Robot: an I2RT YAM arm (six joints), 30 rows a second.
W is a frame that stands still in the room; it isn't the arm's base.
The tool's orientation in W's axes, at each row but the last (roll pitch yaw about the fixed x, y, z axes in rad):
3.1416 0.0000 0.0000
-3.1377 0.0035 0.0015
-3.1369 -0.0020 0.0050
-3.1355 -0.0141 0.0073
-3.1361 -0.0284 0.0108
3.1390 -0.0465 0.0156
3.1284 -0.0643 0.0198
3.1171 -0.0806 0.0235
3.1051 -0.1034 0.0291
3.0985 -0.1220 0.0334
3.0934 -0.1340 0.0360
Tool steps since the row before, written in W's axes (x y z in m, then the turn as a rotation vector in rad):
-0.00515 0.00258 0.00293 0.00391 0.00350 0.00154
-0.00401 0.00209 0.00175 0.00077 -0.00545 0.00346
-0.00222 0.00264 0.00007 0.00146 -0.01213 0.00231
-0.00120 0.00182 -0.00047 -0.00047 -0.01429 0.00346
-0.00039 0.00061 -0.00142 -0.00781 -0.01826 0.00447
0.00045 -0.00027 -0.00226 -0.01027 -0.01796 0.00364
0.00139 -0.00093 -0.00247 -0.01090 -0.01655 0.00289
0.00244 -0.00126 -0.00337 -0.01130 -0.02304 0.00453
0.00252 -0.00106 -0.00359 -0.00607 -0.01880 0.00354
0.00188 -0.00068 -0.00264 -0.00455 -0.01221 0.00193
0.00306 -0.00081 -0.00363 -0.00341 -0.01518 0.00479
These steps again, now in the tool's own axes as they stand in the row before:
-0.00515 -0.00258 -0.00293 0.00391 -0.00350 -0.00154
-0.00401 -0.00210 -0.00173 0.00075 0.00544 -0.00348
-0.00221 -0.00265 -0.00006 0.00140 0.01213 -0.00236
-0.00119 -0.00183 0.00046 -0.00053 0.01426 -0.00355
-0.00042 -0.00061 0.00141 -0.00788 0.01815 -0.00480
0.00034 0.00027 0.00228 -0.01037 0.01781 -0.00408
0.00121 0.00092 0.00257 -0.01102 0.01638 -0.00339
0.00213 0.00123 0.00358 -0.01144 0.02290 -0.00491
0.00210 0.00099 0.00387 -0.00621 0.01876 -0.00352
0.00152 0.00062 0.00288 -0.00468 0.01215 -0.00200
0.00252 0.00073 0.00404 -0.00328 0.01528 -0.00454

